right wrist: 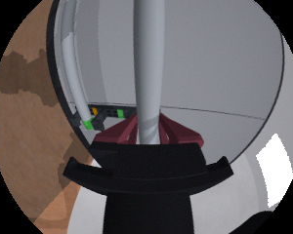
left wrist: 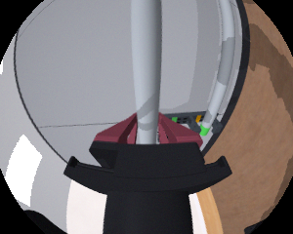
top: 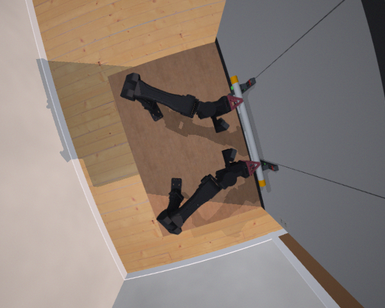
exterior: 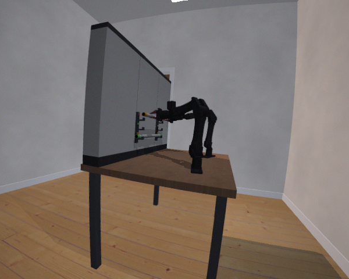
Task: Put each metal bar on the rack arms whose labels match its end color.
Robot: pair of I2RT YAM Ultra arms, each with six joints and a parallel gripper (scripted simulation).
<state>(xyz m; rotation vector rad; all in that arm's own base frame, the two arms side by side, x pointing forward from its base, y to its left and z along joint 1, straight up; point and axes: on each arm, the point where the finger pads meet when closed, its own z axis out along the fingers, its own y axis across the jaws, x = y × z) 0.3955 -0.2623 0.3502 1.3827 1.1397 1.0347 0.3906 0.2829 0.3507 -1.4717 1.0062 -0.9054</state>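
My right hand is 150 mm to the right of the metal bar. Also, from my right hand: green-ended bar: 180 mm below, 160 mm to the left, 50 mm ahead; then grey wall panel: 180 mm to the left, 140 mm ahead, 70 mm above.
The metal bar is 10 mm ahead of my left hand and 150 mm to the right of it. Round my left hand: green-ended bar: 60 mm ahead, 130 mm to the right, 170 mm below; then grey wall panel: 160 mm ahead, 120 mm to the right, 70 mm above.
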